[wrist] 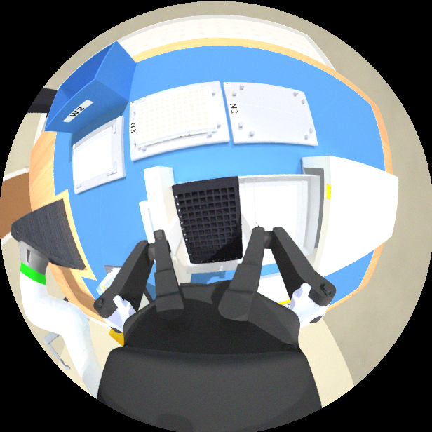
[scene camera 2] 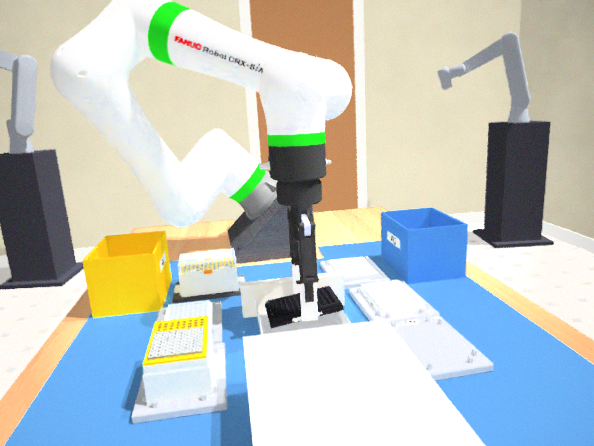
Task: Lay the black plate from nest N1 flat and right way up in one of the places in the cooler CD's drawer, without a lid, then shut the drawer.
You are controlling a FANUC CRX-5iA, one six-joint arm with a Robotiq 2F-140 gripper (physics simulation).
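Frame: origin at the arm's base, x ahead, y left, z up, level; metres.
Where they show: gripper, fingertip midpoint: (scene camera 2: 305, 307); arm's base, origin of the base link: (scene camera 2: 266, 199).
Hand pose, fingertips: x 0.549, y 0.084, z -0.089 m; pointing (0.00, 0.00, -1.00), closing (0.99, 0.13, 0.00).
Things, the pixels of their top centre, and the offset from my fingertips. "pt": a spot on its surface instead.
- black plate, middle of its top: (scene camera 2: 302, 297) 0.001 m ahead, 0.004 m right, 0.021 m up
- open drawer, surface spot: (scene camera 2: 301, 328) pt 0.032 m ahead, 0.009 m right, 0.023 m down
- cooler CD's white body, surface spot: (scene camera 2: 345, 385) pt 0.306 m ahead, 0.035 m left, 0.047 m up
- Nest N1, middle of its top: (scene camera 2: 428, 336) 0.103 m ahead, 0.190 m left, 0.014 m down
- white plate, middle of its top: (scene camera 2: 390, 293) 0.065 m back, 0.167 m left, 0.010 m down
- blue bin W2, middle of its top: (scene camera 2: 421, 217) 0.264 m back, 0.281 m left, 0.083 m up
- yellow bin, middle of its top: (scene camera 2: 127, 244) 0.185 m back, 0.364 m right, 0.083 m up
- yellow-topped tip box, middle of its top: (scene camera 2: 178, 334) 0.152 m ahead, 0.185 m right, 0.040 m up
- white box, middle of its top: (scene camera 2: 207, 256) 0.201 m back, 0.203 m right, 0.041 m up
The black plate (scene camera 2: 284, 309) (wrist: 210, 215) is between the fingers of my gripper (scene camera 2: 308, 311) (wrist: 210, 221), which is shut on it. Its grid of wells faces up. It is over the half of the open drawer (scene camera 2: 301, 328) (wrist: 280, 210) farther from the cooler CD's white body (scene camera 2: 345, 385) (wrist: 357, 210). The half nearer the body is bare. In the scene view the plate looks slanted, its right end higher; whether it touches the drawer floor is hidden. Nest N1 (scene camera 2: 445, 352) (wrist: 272, 116) holds no plate. No lid shows on the black plate.
Nest N3 (wrist: 224, 136) holds a white plate (scene camera 2: 395, 297) (wrist: 175, 117). The blue bin W2 (scene camera 2: 425, 250) (wrist: 95, 85) and a yellow bin (scene camera 2: 127, 277) stand on opposite sides. A yellow-topped tip box (scene camera 2: 177, 345) and a white box (scene camera 2: 207, 277) stand left of the drawer in the scene view.
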